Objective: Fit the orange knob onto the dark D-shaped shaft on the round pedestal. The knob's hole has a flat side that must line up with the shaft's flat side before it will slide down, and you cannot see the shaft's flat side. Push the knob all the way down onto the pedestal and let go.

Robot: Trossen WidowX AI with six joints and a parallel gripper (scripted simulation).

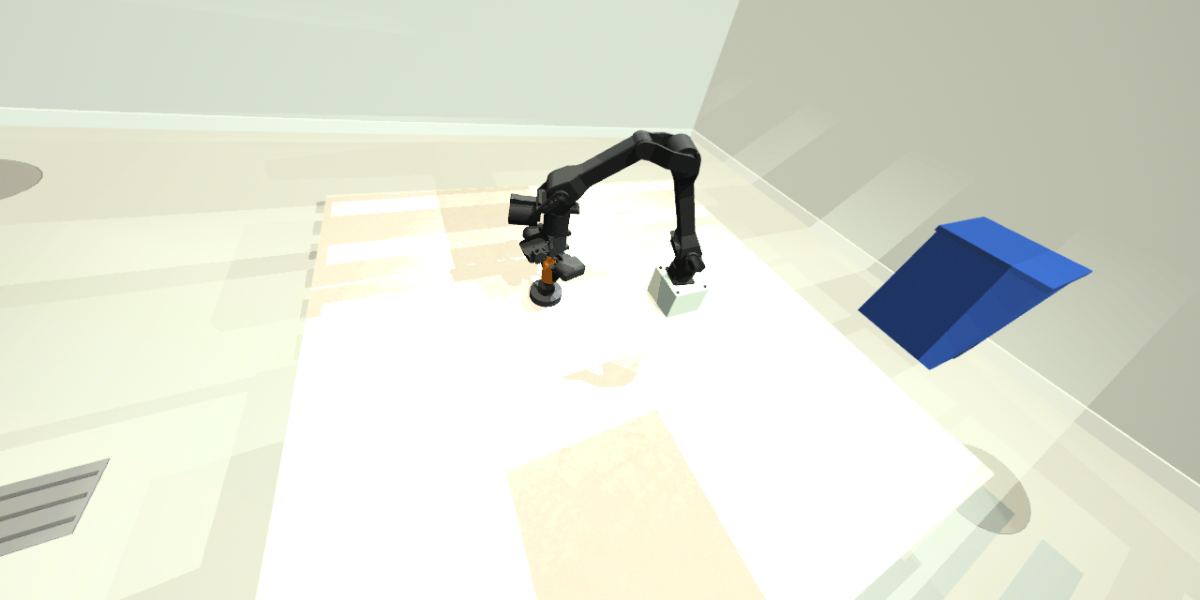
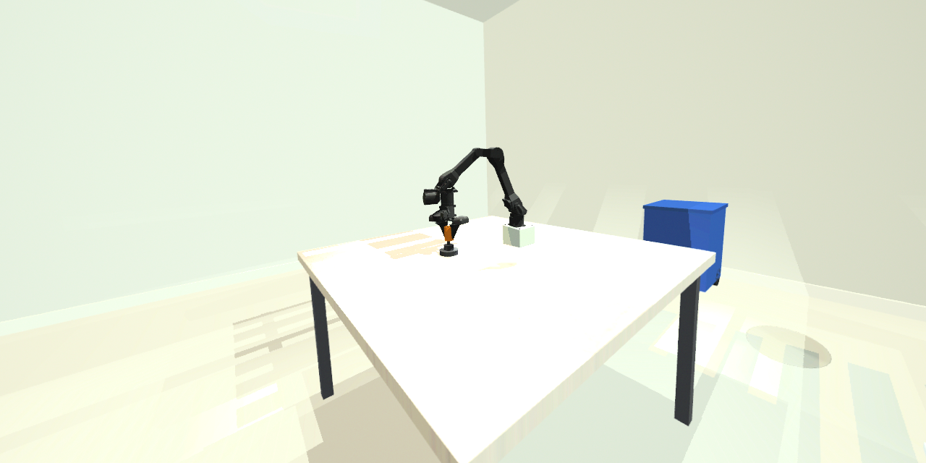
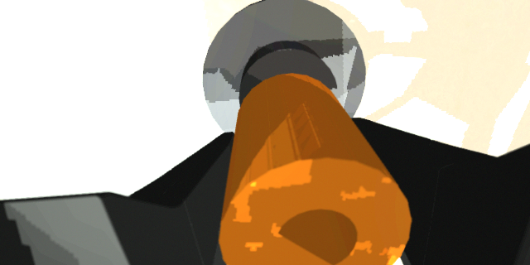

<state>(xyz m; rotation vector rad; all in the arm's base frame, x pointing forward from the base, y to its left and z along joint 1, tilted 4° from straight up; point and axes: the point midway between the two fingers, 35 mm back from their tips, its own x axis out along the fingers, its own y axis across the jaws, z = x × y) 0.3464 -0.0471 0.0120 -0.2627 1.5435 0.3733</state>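
Now: the orange knob 20 mm above my gripper tip. Also, from my gripper tip: round pedestal 40 mm below.
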